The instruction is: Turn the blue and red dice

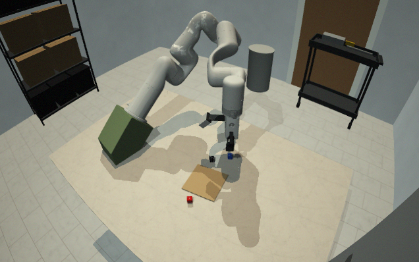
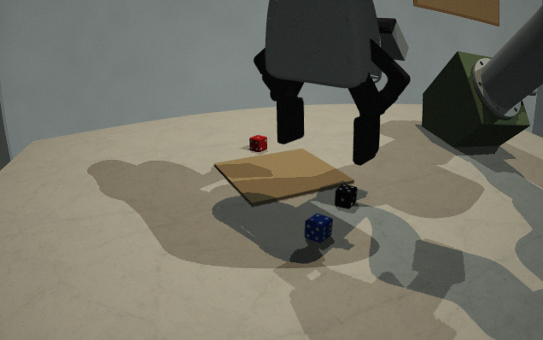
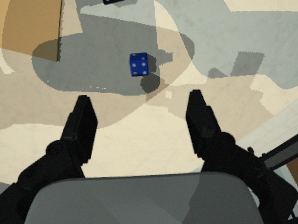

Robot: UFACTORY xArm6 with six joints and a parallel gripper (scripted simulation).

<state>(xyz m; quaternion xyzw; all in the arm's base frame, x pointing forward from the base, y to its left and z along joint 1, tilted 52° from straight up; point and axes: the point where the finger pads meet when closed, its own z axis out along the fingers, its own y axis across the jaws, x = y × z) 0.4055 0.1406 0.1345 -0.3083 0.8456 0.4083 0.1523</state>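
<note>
The blue die is 90 mm below my hand and 10 mm ahead of it. Also, from my hand: tan mat (160 mm to the right, 100 mm below, 20 mm ahead); red die (270 mm to the right, 90 mm below, 40 mm ahead); black die (90 mm below, 60 mm to the right, 40 mm behind).
</note>
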